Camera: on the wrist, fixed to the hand. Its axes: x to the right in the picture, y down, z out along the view.
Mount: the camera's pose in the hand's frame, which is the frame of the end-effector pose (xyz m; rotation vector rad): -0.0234 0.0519 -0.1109 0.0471 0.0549 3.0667
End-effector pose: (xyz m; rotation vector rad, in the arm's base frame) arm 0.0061 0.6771 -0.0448 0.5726 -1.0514 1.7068
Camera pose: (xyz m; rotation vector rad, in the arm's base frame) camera -0.0212 0.7542 -0.1388 0.9668 0.5229 -1.2123
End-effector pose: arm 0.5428 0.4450 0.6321 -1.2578 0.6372 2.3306
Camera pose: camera 0.5992 0.3365 0.6082 -0.4252 -1.0121 -0.4813
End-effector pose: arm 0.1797 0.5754 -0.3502 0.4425 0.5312 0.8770
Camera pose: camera 0.0695 0.6020 -0.4020 -0.6732 0.4541 -2.1903
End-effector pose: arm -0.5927 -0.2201 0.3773 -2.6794 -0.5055 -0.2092
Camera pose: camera -0.6025 -0.3178 0.4541 -0.6264 2.8209 0.5459
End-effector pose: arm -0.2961 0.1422 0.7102 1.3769 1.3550 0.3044
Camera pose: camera -0.3639 0.1938 0.8012 -1.7513 1.6005 -1.6431
